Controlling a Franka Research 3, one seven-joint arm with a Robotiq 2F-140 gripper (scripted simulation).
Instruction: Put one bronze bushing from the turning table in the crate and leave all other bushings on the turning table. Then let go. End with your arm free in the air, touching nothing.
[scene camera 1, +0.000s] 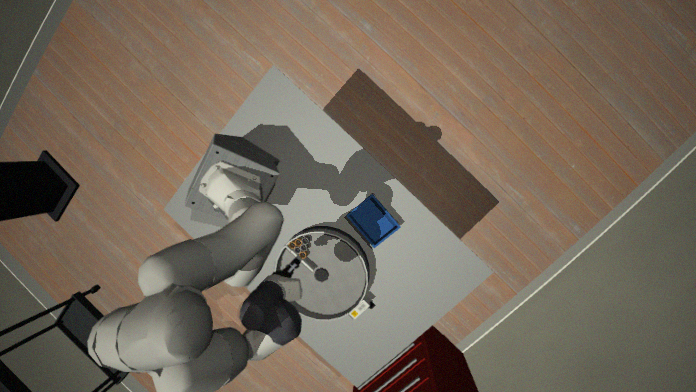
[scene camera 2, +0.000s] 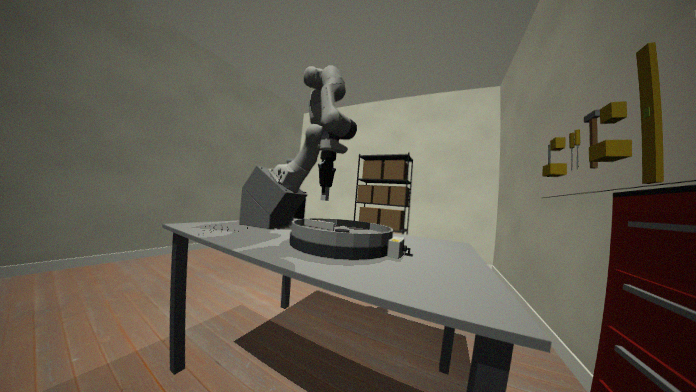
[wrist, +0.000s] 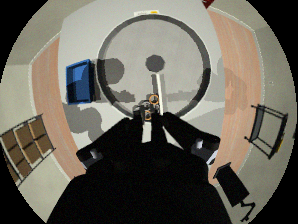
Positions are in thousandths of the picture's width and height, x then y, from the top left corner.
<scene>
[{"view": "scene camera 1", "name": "blue crate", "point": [532, 555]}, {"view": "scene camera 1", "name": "round grey turning table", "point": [486, 716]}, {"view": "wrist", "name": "gripper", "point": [495, 493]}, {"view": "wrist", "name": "blue crate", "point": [267, 342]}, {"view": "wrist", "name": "round grey turning table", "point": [468, 230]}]
</scene>
